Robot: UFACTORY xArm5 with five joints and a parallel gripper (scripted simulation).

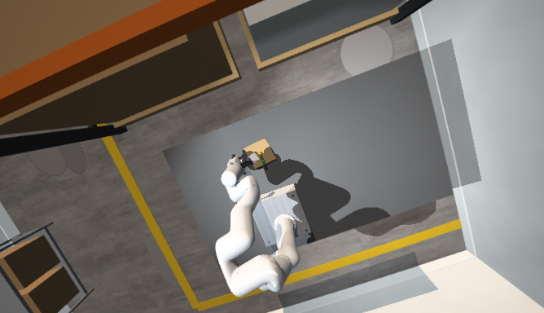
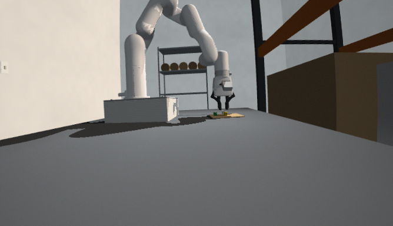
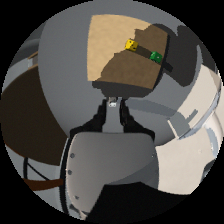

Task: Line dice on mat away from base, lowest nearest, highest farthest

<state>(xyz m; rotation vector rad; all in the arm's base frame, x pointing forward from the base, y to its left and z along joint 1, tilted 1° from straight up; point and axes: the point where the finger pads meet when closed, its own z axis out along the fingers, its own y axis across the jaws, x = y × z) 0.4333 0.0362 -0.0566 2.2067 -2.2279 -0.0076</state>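
My gripper is now 3 cm above the white die. Also, from my hand: yellow die 2 cm behind, 11 cm to the right, 3 cm below; then green die 7 cm behind, 11 cm to the right, 3 cm below; then tan mat 2 cm behind, 11 cm to the right, 4 cm below.
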